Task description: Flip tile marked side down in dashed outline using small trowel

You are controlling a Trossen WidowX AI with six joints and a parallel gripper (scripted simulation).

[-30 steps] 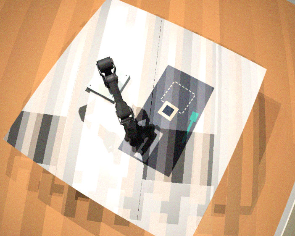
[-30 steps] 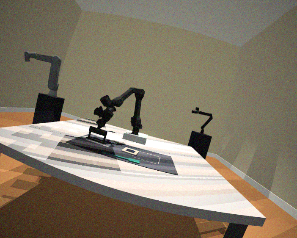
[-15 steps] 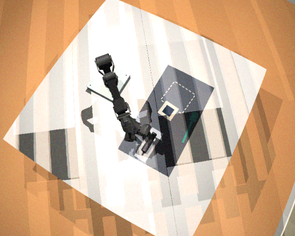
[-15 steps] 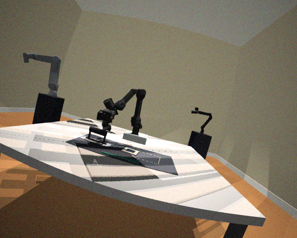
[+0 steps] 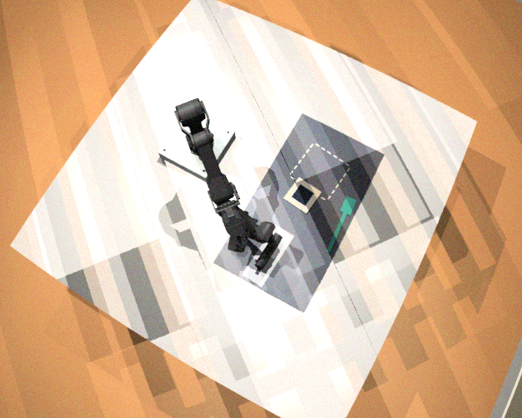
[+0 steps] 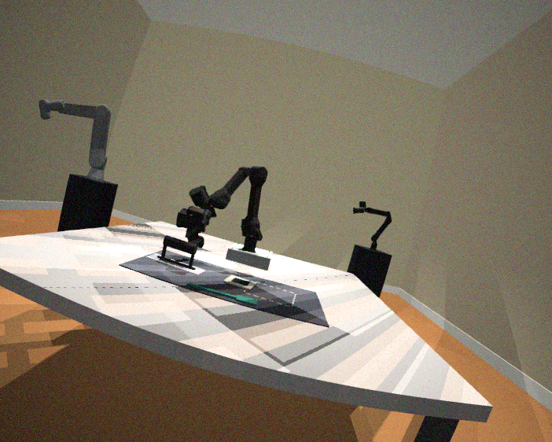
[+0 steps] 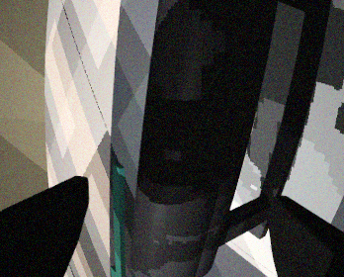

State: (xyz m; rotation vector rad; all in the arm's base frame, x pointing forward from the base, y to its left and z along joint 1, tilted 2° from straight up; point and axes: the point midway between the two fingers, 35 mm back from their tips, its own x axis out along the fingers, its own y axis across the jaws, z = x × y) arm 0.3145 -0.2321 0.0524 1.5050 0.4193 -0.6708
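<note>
The black-handled tool is 4 cm below my gripper tip and 1 cm ahead of it. The rest, counted from my gripper tip: cream tile: 22 cm to the left, 8 cm below, 4 cm ahead; then dark mat: 18 cm to the left, 10 cm below, 6 cm ahead; then teal trowel: 20 cm ahead, 19 cm to the left, 8 cm below.
</note>
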